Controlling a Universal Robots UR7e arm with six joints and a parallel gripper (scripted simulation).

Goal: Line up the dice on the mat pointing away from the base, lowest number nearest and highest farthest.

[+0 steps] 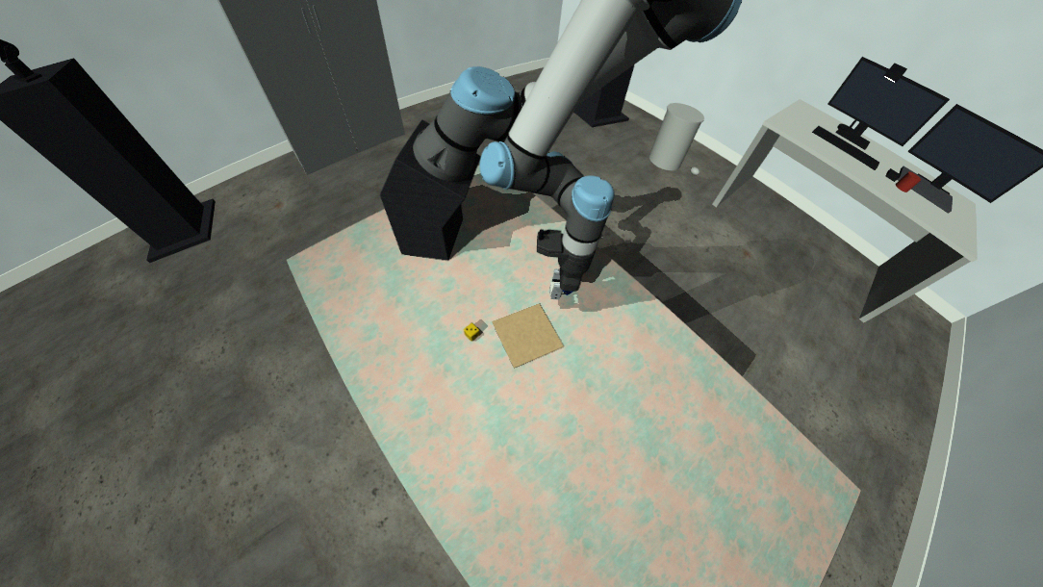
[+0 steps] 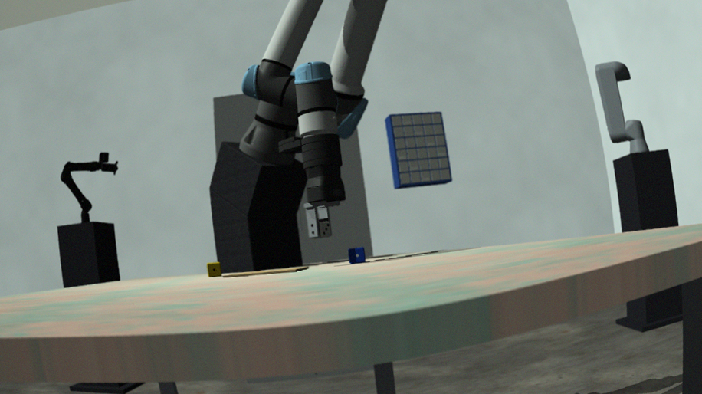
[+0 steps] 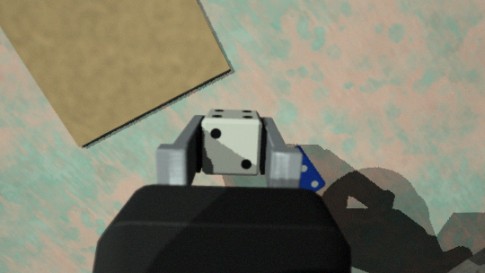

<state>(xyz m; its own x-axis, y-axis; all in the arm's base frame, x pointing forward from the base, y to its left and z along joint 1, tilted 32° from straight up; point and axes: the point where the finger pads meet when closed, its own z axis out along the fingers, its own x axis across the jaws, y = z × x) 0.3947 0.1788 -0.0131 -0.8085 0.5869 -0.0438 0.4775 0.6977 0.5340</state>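
The tan mat is 11 cm to the right of my hand, 8 cm below it and 5 cm ahead of it. From my hand the other things lie so: yellow die: 23 cm to the right, 6 cm below, 1 cm behind; then white die: right at my hand; then blue die: 6 cm to the left, 6 cm below, 2 cm behind.
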